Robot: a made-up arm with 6 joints.
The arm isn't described. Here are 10 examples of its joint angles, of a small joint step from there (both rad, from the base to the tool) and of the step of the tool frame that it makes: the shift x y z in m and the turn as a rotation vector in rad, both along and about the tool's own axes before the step.
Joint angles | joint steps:
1: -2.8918 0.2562 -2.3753 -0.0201 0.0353 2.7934 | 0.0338 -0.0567 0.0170 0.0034 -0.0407 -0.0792
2: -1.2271 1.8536 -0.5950 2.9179 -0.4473 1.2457 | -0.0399 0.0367 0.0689 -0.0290 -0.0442 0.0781
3: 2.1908 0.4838 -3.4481 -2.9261 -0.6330 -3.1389 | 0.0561 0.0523 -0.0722 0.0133 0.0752 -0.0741
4: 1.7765 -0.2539 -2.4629 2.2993 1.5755 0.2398 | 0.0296 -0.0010 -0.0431 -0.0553 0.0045 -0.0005
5: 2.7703 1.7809 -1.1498 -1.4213 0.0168 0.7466 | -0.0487 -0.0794 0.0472 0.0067 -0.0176 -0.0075
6: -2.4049 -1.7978 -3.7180 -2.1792 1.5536 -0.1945 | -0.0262 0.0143 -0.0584 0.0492 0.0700 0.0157
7: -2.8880 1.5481 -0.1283 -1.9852 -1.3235 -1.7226 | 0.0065 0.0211 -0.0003 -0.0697 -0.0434 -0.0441
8: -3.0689 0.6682 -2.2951 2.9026 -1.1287 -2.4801 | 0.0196 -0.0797 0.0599 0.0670 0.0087 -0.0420
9: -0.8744 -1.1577 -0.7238 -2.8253 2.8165 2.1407 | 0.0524 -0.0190 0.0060 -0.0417 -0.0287 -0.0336
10: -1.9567 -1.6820 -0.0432 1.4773 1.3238 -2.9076 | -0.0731 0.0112 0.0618 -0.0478 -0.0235 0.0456
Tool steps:
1: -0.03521 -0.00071 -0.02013 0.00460 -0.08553 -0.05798
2: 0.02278 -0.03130 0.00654 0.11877 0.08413 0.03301
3: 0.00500 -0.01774 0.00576 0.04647 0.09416 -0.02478
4: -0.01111 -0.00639 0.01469 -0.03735 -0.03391 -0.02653
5: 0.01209 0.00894 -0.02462 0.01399 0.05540 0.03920
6: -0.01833 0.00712 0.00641 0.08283 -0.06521 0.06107
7: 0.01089 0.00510 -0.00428 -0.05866 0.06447 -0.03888
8: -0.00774 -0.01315 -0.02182 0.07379 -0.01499 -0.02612
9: 0.00251 -0.00473 0.00081 0.00513 -0.05022 0.00743
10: -0.02513 -0.03382 -0.01415 0.05066 -0.10333 0.10942
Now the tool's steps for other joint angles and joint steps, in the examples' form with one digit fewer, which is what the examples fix.
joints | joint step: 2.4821 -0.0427 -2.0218 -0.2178 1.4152 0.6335 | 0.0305 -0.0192 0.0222 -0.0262 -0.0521 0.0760
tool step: -0.0024 -0.0108 -0.0098 0.0291 0.0475 0.0474
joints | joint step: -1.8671 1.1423 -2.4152 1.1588 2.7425 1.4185 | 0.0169 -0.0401 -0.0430 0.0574 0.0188 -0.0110
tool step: -0.0368 0.0044 0.0093 -0.0118 0.0556 -0.0917
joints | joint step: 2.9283 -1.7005 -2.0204 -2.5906 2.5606 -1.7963 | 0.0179 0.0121 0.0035 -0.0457 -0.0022 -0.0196
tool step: 0.0041 0.0029 -0.0047 -0.0034 -0.0321 -0.0029
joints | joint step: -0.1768 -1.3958 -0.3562 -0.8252 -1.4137 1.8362 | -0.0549 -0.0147 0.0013 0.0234 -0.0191 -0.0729
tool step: 0.0026 -0.0015 -0.0021 -0.0061 0.0218 -0.1172
